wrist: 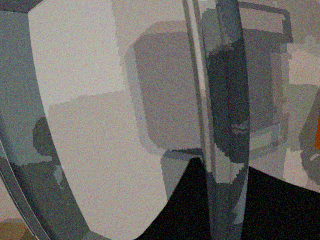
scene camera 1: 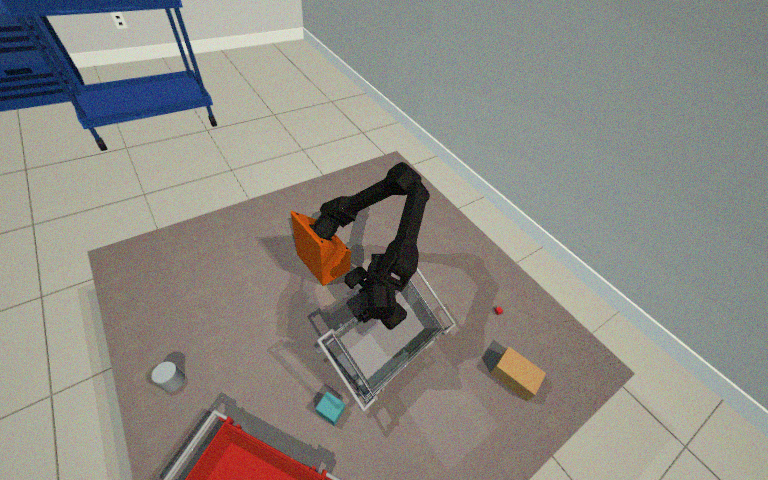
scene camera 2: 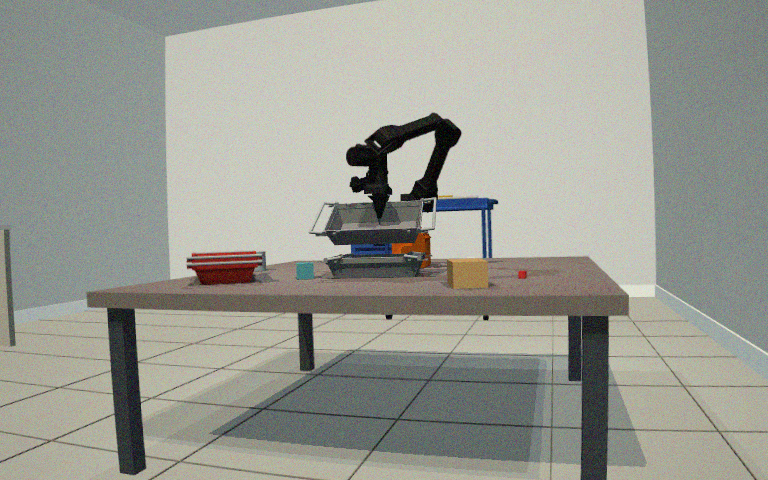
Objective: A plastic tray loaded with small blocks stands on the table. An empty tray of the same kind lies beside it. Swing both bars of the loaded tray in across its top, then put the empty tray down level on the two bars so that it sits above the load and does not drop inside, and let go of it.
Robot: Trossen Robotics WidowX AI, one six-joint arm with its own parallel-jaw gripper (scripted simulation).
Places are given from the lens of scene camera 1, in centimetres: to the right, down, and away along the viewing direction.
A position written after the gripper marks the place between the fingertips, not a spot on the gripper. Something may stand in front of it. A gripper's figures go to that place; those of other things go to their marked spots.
gripper (scene camera 1: pixel 372 311): -3, 20, 98
tray (scene camera 1: pixel 377 354): -2, 31, 96
tan box (scene camera 1: pixel 524 378): 40, 40, 101
The marked spots on the tray and the tan box are 43 cm apart.
